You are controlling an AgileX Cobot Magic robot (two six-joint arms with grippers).
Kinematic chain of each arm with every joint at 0, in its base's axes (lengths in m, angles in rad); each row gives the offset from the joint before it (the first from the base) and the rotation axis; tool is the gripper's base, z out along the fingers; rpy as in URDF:
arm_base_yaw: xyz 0 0 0.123 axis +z
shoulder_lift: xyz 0 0 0 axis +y
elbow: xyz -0.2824 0 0.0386 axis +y
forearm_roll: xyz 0.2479 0 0.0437 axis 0.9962 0 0.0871
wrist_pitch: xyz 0 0 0 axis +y
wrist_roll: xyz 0.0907 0 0.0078 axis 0.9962 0 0.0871
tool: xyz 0 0 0 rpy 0 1.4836 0
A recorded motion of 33 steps. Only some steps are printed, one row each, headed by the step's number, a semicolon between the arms.
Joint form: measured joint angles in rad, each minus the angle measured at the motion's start. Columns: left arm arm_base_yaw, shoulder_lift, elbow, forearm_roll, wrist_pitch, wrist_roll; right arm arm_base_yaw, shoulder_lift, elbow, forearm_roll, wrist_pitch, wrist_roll.
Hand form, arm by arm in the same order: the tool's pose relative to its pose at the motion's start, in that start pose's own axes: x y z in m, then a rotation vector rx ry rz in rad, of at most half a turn. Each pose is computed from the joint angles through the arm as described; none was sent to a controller.
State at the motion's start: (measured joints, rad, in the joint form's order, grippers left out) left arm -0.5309 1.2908 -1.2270 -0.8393 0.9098 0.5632; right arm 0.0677 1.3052 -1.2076 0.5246 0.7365 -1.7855
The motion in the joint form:
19: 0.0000 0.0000 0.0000 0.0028 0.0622 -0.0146; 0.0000 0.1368 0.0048 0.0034 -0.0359 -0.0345
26: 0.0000 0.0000 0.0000 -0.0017 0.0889 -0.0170; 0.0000 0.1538 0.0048 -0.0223 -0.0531 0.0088
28: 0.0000 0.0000 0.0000 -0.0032 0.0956 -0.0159; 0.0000 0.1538 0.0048 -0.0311 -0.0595 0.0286
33: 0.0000 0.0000 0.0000 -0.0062 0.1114 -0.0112; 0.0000 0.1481 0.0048 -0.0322 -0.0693 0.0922
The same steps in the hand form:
19: 0.0049 -0.0028 -0.0002 0.0309 0.0540 -0.0129; 0.0199 0.0069 0.0478 -0.0960 0.0300 0.0149
26: 0.0068 -0.0044 -0.0004 0.0480 0.0748 -0.0180; 0.0241 0.0074 0.0536 -0.0986 0.0542 0.0427
28: 0.0072 -0.0048 -0.0004 0.0526 0.0799 -0.0177; 0.0247 0.0069 0.0536 -0.0932 0.0616 0.0551
33: 0.0083 -0.0058 -0.0006 0.0633 0.0918 -0.0147; 0.0242 0.0055 0.0517 -0.0764 0.0657 0.1156

